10 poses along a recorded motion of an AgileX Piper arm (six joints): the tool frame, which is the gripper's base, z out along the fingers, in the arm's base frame.
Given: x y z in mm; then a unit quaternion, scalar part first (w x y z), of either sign.
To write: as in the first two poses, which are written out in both.
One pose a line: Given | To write
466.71, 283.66, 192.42, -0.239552, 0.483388, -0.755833, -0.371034 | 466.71, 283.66, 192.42, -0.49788, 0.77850, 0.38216, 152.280
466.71, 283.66, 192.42, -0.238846, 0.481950, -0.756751, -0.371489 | 466.71, 283.66, 192.42, -0.49631, 0.77931, 0.38256, 152.363
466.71, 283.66, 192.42, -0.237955, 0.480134, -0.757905, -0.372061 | 466.71, 283.66, 192.42, -0.49433, 0.78032, 0.38306, 152.468
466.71, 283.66, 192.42, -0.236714, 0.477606, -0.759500, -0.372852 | 466.71, 283.66, 192.42, -0.49158, 0.78172, 0.38376, 152.615
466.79, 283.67, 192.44, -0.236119, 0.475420, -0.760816, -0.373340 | 466.79, 283.67, 192.44, -0.48925, 0.78295, 0.38420, 152.685
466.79, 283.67, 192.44, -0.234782, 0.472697, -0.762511, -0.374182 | 466.79, 283.67, 192.44, -0.48629, 0.78444, 0.38494, 152.842
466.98, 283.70, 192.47, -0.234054, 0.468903, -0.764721, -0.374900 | 466.98, 283.70, 192.47, -0.48230, 0.78657, 0.38561, 152.928
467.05, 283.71, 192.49, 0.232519, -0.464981, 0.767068, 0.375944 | 467.05, 283.71, 192.49, -0.47808, 0.78868, 0.38654, 153.109
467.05, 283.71, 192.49, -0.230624, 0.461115, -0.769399, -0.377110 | 467.05, 283.71, 192.49, -0.47389, 0.79071, 0.38756, 153.332
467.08, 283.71, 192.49, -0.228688, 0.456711, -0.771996, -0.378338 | 467.08, 283.71, 192.49, -0.46914, 0.79301, 0.38864, 153.560
